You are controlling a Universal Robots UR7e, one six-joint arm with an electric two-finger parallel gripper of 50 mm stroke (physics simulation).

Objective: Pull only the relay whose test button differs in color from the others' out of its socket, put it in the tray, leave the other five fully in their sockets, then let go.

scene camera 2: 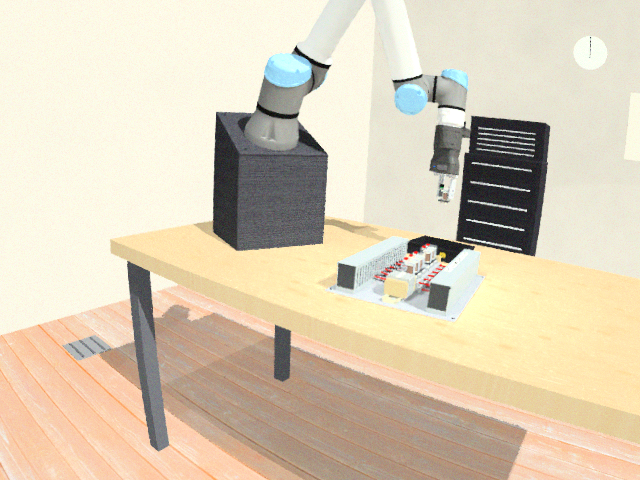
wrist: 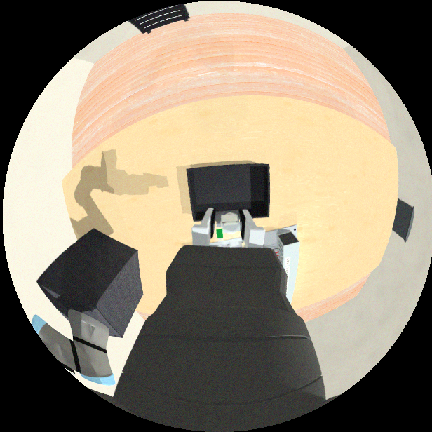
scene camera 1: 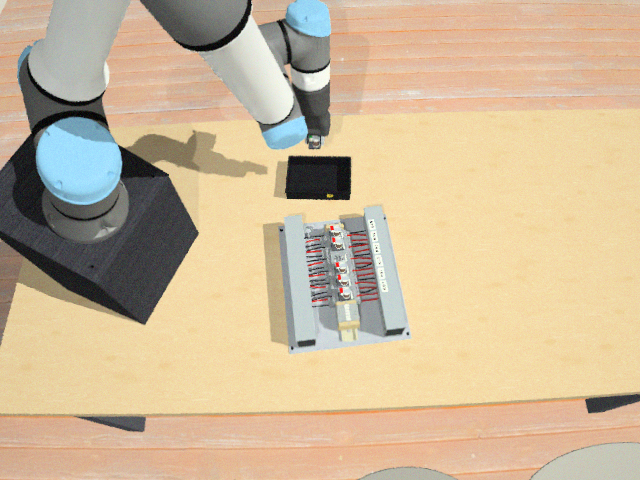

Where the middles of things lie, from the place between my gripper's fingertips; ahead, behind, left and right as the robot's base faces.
Labels:
Now: the panel (scene camera 1: 328, 337) 27 cm to the right of my hand, 16 cm below it and 9 cm ahead of it.

